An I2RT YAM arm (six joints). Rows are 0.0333 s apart.
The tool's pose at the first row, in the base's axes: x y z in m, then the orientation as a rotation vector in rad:
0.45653, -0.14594, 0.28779, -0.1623, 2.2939, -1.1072
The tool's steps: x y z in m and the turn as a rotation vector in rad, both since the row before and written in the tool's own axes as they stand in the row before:
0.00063, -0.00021, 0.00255, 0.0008, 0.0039, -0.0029
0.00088, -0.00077, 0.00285, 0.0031, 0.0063, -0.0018
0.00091, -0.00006, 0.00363, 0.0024, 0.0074, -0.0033
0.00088, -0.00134, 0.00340, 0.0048, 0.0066, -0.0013
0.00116, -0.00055, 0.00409, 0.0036, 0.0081, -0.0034
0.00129, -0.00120, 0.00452, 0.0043, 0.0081, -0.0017
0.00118, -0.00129, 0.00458, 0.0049, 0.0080, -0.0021
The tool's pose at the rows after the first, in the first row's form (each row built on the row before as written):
0.45738, -0.14802, 0.28642, -0.1633, 2.2973, -1.1108
0.45811, -0.15076, 0.28522, -0.1609, 2.3013, -1.1172
0.45931, -0.15360, 0.28309, -0.1600, 2.3069, -1.1240
0.46021, -0.15710, 0.28206, -0.1562, 2.3100, -1.1322
0.46133, -0.16068, 0.27998, -0.1545, 2.3155, -1.1406
0.46244, -0.16503, 0.27813, -0.1505, 2.3203, -1.1490
0.46362, -0.16945, 0.27638, -0.1468, 2.3247, -1.1583

